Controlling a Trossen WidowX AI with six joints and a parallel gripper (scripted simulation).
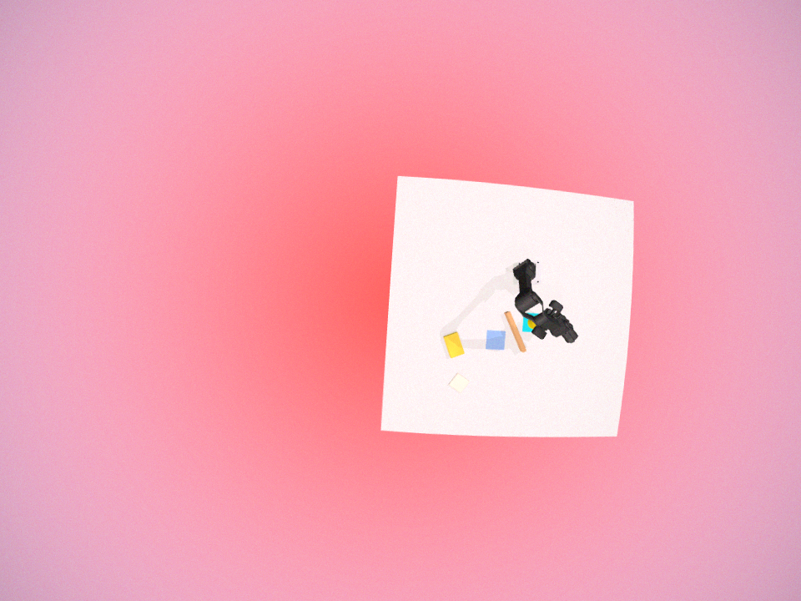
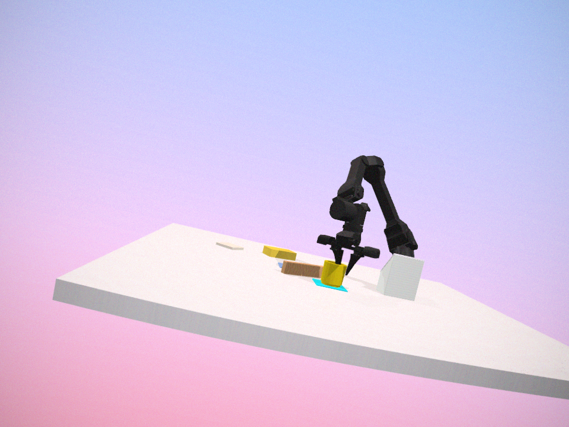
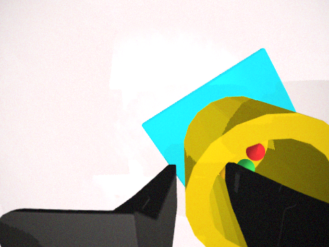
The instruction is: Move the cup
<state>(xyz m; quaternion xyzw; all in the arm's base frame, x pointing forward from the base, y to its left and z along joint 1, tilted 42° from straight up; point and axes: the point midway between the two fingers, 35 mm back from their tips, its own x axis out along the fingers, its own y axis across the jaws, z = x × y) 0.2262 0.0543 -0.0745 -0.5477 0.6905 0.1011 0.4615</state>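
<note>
Now: gripper tip 20 mm short of the yellow cup, 10 mm to the left of it and 10 mm above it. Round my gripper tip: red marble 30 mm below, 30 mm ahead, 20 mm to the right; then cyan pad 50 mm below, 20 mm to the right, 20 mm ahead; then green marble 30 mm to the right, 30 mm below, 20 mm ahead.
</note>
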